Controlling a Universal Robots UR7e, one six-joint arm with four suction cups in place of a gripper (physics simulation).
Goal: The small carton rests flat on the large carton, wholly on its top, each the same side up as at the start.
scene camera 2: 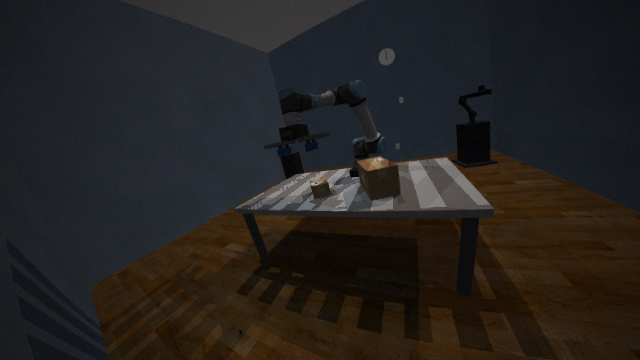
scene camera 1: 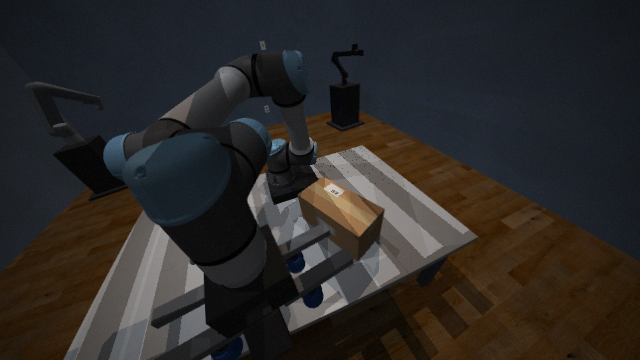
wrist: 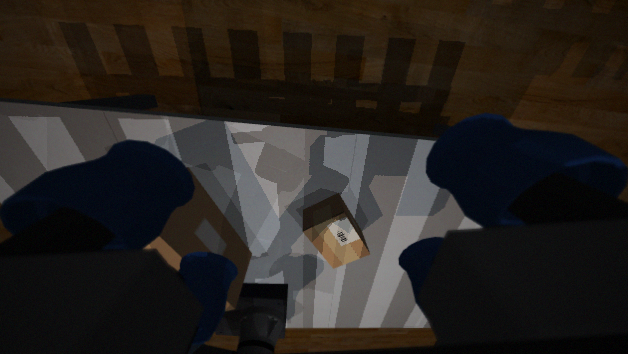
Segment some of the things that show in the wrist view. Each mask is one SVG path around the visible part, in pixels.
My suction head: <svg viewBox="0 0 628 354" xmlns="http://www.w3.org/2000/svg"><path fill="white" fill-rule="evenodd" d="M212 252L188 253L181 258L178 270L204 307L197 324L203 330L197 331L192 345L212 337L225 313L231 282L238 275L231 260ZM444 237L419 240L399 256L399 265L411 281L415 302L426 318L417 296ZM195 186L183 162L169 151L147 141L128 139L114 144L106 155L45 172L3 201L0 218L15 235L42 219L35 201L52 202L99 221L118 237L124 250L138 250L160 236L171 213L192 199ZM426 159L430 182L447 189L464 215L482 227L500 225L519 194L546 176L563 174L562 169L589 162L590 177L586 184L616 198L628 180L628 167L620 158L574 134L519 128L503 115L491 113L467 117L448 128Z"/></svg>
A large carton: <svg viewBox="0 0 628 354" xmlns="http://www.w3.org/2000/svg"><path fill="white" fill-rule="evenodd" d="M188 167L187 169L192 175L195 186L192 199L184 206L177 207L171 213L160 236L144 249L157 249L167 263L177 271L180 269L181 258L188 253L198 251L212 252L231 260L237 267L238 275L229 287L225 311L236 309L252 253Z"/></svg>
A small carton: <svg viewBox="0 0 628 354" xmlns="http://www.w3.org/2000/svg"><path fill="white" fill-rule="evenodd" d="M339 193L303 210L303 233L333 269L370 255L363 233Z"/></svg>
